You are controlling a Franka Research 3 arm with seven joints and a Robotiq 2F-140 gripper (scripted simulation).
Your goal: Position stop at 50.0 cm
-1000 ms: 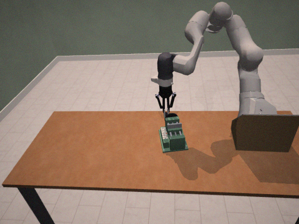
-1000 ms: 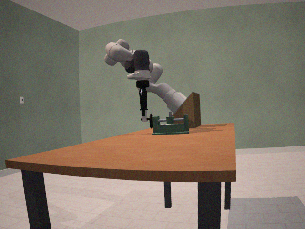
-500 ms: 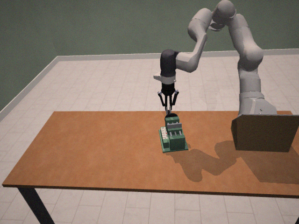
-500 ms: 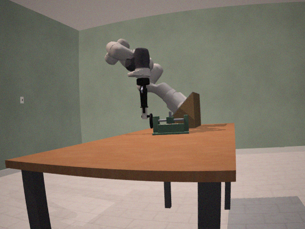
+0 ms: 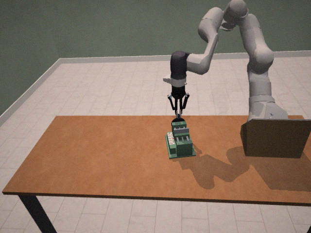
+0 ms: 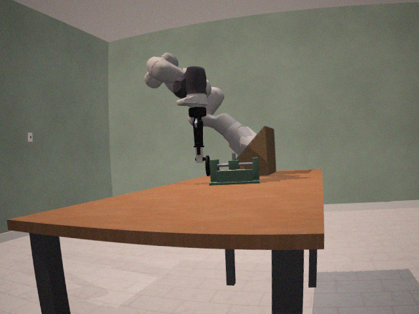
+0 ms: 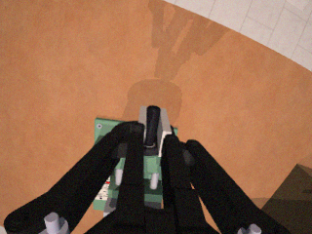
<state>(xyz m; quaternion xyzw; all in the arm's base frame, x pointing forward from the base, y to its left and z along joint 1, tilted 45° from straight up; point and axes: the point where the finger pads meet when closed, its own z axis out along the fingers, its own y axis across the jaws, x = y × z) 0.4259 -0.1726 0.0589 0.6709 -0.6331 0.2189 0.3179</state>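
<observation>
Right now the black handwheel is 2 cm to the left of my hand and 2 cm below it. Round my hand: sliding stop block 1 cm ahead, 15 cm to the left, 3 cm below.
</observation>
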